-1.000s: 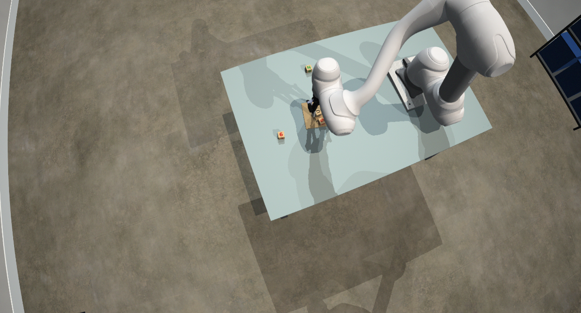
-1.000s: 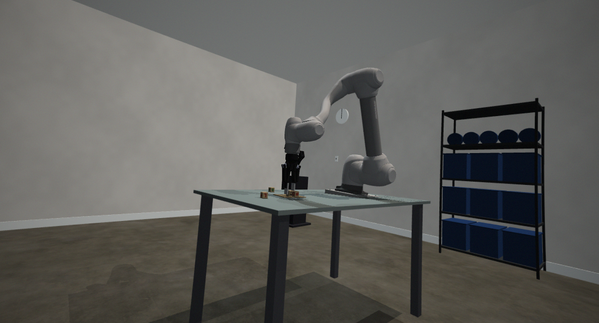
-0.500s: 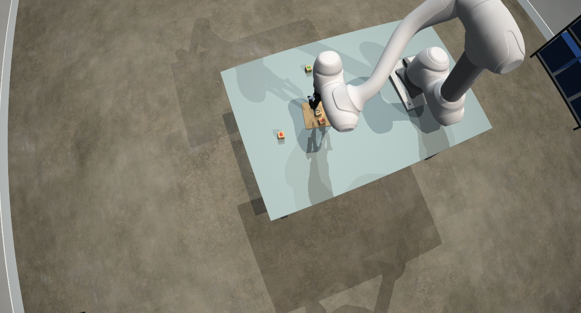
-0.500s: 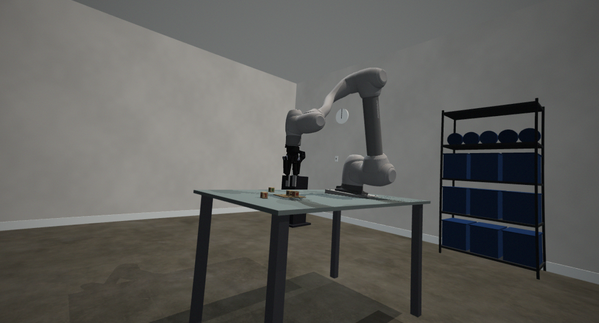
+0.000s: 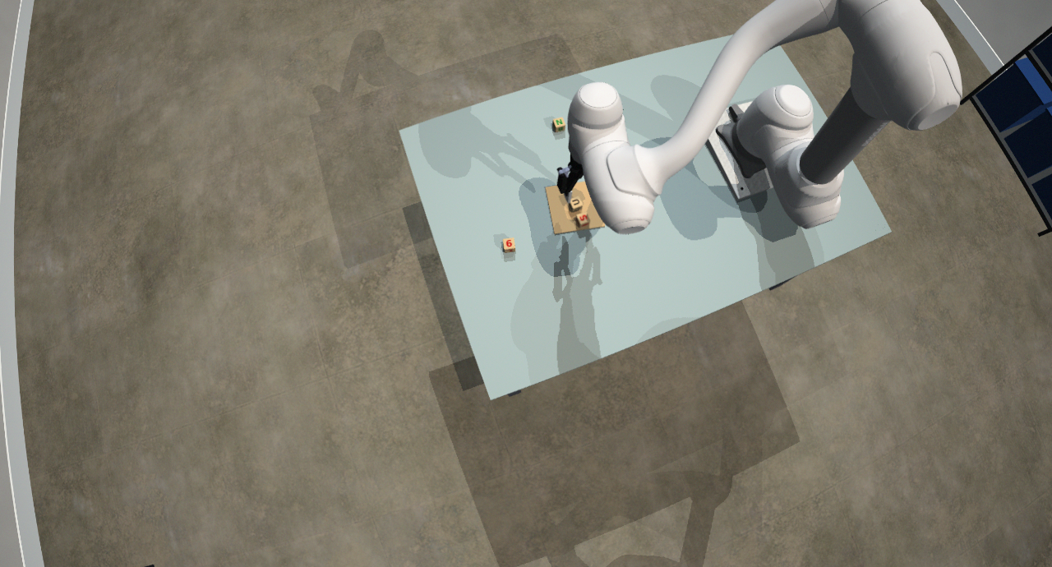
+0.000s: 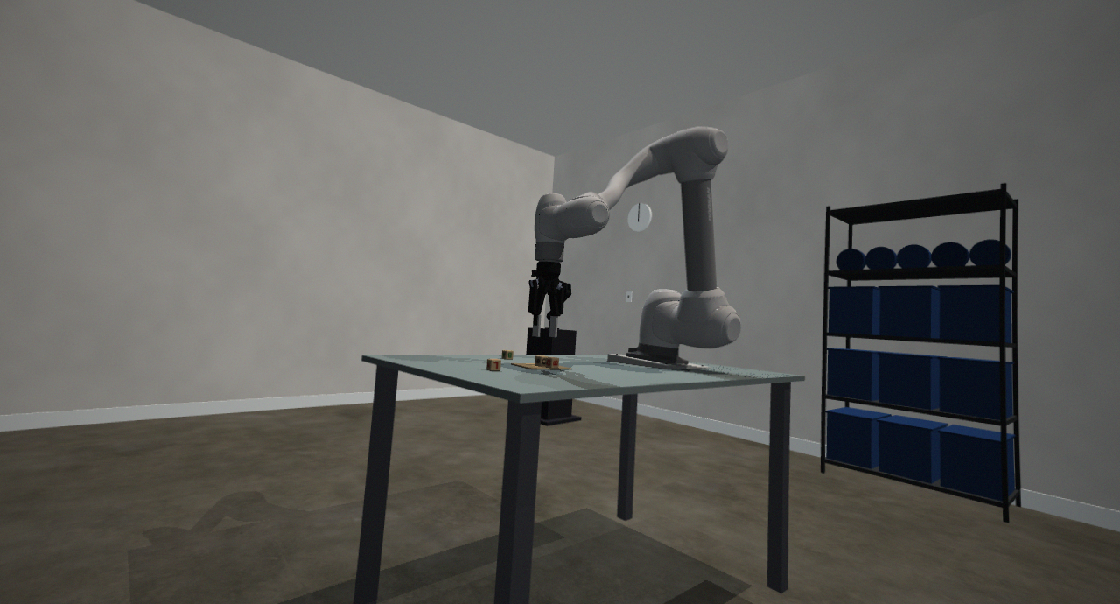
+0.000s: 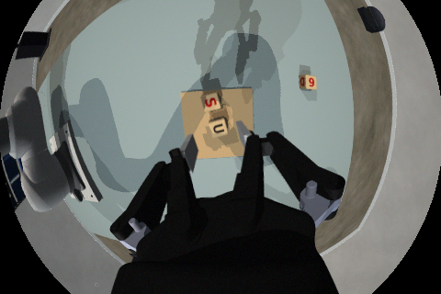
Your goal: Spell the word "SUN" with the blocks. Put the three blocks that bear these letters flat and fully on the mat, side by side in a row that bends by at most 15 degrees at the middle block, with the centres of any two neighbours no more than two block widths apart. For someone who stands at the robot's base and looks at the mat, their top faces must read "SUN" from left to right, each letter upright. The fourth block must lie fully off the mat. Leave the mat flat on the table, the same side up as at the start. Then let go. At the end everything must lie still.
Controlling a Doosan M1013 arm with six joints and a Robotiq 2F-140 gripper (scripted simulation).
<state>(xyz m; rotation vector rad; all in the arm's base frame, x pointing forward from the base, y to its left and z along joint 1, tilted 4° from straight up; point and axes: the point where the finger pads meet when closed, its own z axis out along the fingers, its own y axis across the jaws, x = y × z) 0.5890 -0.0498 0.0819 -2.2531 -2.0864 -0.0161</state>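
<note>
Right now the N block is 25 cm to the right of my hand, 11 cm below it and 8 cm behind it. The rest, counted from my hand: S block (10 cm below, 4 cm to the left, 1 cm ahead); then mat (12 cm below, 1 cm to the right); then 6 block (21 cm ahead, 11 cm below, 2 cm to the left).
</note>
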